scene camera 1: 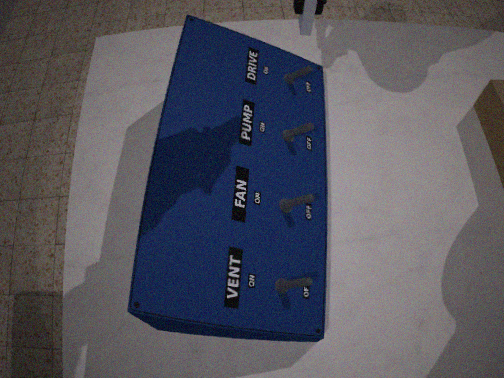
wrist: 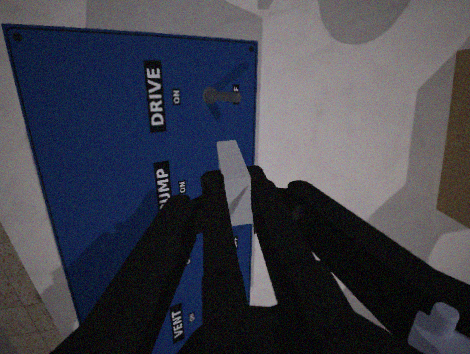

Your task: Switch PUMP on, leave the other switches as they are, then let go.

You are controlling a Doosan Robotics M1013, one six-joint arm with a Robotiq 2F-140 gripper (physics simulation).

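Frame: origin at the arm's base, x ahead, y left, z up, level; metres.
Seen in the pictures: gripper, fingertip midpoint: [scene camera 1: 304,28] [wrist: 227,158].
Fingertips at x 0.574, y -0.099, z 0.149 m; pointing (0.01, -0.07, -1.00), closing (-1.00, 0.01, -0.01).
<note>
A point is followed by its place in that frame.
A blue switch panel [scene camera 1: 200,275] @(x 0.719, y 0.217, z 0.035 m) [wrist: 90,125] @(x 0.714, y -0.123, z 0.048 m) carries a column of grey levers. The PUMP lever [scene camera 1: 299,131] @(x 0.576, y -0.012, z 0.007 m) leans to its OFF side; in the wrist view it is hidden behind the fingers. The DRIVE lever [scene camera 1: 299,75] @(x 0.565, y -0.131, z 0.004 m) [wrist: 222,96] @(x 0.566, y -0.137, z 0.009 m), the FAN lever [scene camera 1: 297,202] @(x 0.588, y 0.107, z 0.007 m) and the VENT lever [scene camera 1: 294,285] @(x 0.598, y 0.226, z 0.008 m) also lean to OFF. My gripper [scene camera 1: 306,32] @(x 0.574, y -0.099, z 0.149 m) [wrist: 227,158] @(x 0.574, y -0.099, z 0.149 m) is shut and empty, its pale fingertips together. In the scene view it hangs beyond the panel's DRIVE end, above the upper edge of the table, apart from the levers.
The panel stands on a pale table [scene camera 1: 390,150] @(x 0.383, y -0.047, z -0.108 m) [wrist: 325,125] @(x 0.382, y -0.062, z -0.108 m). A brown block [scene camera 1: 495,115] @(x 0.142, y -0.101, z -0.047 m) [wrist: 456,140] @(x 0.137, y -0.016, z -0.083 m) lies at the right. Shadows of the arm fall across the panel and the table. Tiled floor [scene camera 1: 30,150] shows beyond the table's left edge.
</note>
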